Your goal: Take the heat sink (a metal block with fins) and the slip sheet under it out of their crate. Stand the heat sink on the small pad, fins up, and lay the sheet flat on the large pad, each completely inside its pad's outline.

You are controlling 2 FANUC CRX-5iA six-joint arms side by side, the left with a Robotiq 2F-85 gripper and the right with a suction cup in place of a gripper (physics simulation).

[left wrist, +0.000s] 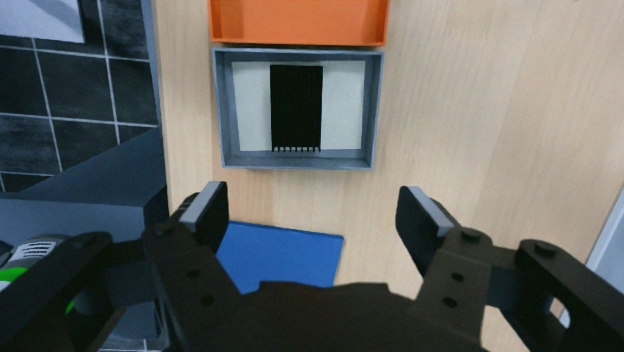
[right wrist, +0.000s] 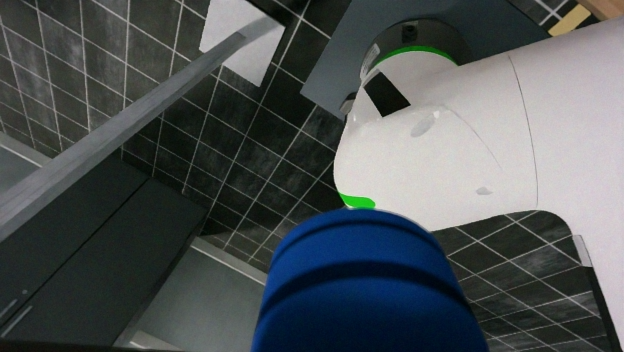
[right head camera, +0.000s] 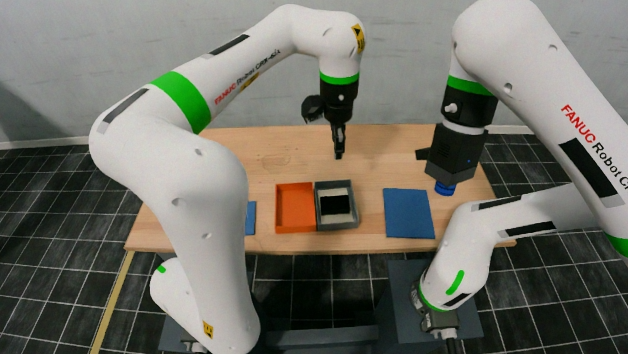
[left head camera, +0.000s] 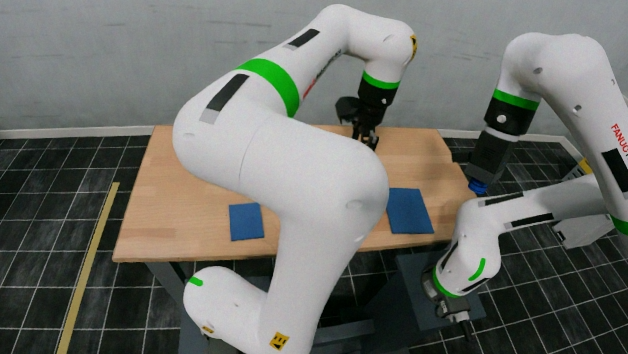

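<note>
A black finned heat sink lies on the white slip sheet inside the grey crate; fin ends show along one short edge. The small blue pad is at the left, partly hidden by the left arm in the right head view. The large blue pad is right of the crate. My left gripper is open and empty, above the table behind the crate. My right suction cup carries nothing, right of the large pad.
An orange crate stands directly against the grey crate, left of it in the right head view. The left arm's large white links hide both crates in the left head view. The wooden table has its front edge close to the pads.
</note>
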